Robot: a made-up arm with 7 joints. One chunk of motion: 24 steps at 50 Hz.
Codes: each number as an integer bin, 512 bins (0 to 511) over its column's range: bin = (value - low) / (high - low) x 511, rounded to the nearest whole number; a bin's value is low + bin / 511 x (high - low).
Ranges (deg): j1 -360.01..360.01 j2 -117.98..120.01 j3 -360.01..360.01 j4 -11..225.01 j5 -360.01..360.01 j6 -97.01..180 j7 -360.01..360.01
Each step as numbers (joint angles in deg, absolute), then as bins.
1 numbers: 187.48 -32.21 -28.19 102.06 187.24 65.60 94.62
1 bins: 389 184 235 245 388 300 323
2 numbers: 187.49 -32.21 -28.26 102.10 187.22 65.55 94.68
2 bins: 389 184 235 245 388 300 323
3 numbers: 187.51 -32.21 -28.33 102.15 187.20 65.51 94.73
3 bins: 389 184 235 245 388 300 323
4 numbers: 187.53 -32.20 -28.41 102.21 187.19 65.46 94.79
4 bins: 389 184 235 245 388 300 323
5 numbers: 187.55 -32.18 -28.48 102.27 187.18 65.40 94.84
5 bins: 389 184 235 245 388 300 323
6 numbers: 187.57 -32.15 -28.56 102.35 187.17 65.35 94.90
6 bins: 389 184 235 245 388 300 323
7 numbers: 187.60 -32.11 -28.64 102.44 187.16 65.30 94.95
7 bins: 389 184 235 246 388 299 323
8 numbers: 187.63 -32.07 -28.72 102.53 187.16 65.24 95.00
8 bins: 389 184 235 246 388 299 323
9 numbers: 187.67 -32.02 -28.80 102.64 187.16 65.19 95.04
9 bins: 389 185 235 246 388 299 323
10 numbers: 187.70 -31.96 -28.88 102.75 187.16 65.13 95.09
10 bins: 389 185 235 246 388 299 323
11 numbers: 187.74 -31.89 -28.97 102.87 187.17 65.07 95.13
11 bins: 389 185 235 247 388 299 323
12 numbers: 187.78 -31.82 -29.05 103.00 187.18 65.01 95.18
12 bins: 389 185 235 247 388 299 323
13 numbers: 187.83 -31.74 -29.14 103.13 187.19 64.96 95.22
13 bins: 389 185 235 247 388 299 323
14 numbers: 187.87 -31.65 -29.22 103.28 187.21 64.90 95.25
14 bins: 389 185 235 247 388 299 323
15 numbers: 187.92 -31.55 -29.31 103.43 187.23 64.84 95.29
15 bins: 389 186 235 248 388 299 323
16 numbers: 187.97 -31.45 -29.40 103.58 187.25 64.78 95.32
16 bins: 389 186 235 248 388 298 323
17 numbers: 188.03 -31.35 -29.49 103.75 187.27 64.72 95.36
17 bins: 389 186 235 248 388 298 323
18 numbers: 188.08 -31.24 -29.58 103.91 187.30 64.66 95.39
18 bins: 389 186 235 249 388 298 323
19 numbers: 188.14 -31.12 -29.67 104.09 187.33 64.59 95.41
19 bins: 389 187 234 249 388 298 323
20 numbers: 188.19 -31.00 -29.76 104.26 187.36 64.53 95.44
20 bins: 389 187 234 250 388 298 323
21 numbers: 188.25 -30.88 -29.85 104.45 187.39 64.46 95.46
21 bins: 389 187 234 250 388 298 323
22 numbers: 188.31 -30.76 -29.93 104.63 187.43 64.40 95.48
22 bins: 389 187 234 250 389 298 323
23 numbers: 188.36 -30.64 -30.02 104.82 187.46 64.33 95.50
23 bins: 389 188 234 251 389 298 323
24 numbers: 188.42 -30.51 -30.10 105.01 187.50 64.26 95.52
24 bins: 389 188 234 251 389 297 323
